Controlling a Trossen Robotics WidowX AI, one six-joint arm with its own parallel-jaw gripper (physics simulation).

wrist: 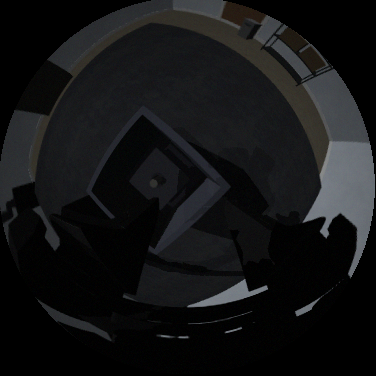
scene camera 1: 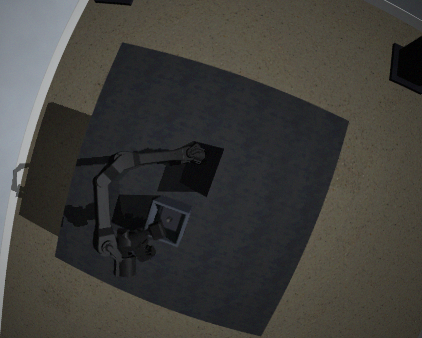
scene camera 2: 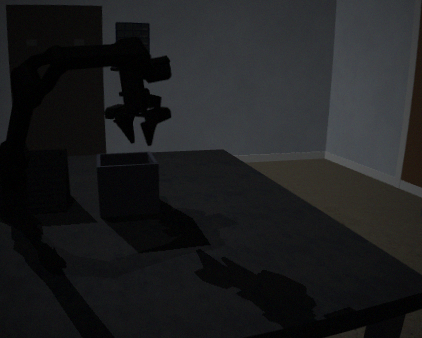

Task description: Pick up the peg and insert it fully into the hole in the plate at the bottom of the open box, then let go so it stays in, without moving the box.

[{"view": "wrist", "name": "gripper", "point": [192,203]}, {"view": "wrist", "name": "plate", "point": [157,162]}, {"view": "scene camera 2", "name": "gripper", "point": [141,144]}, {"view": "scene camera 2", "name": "open box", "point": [128,183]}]
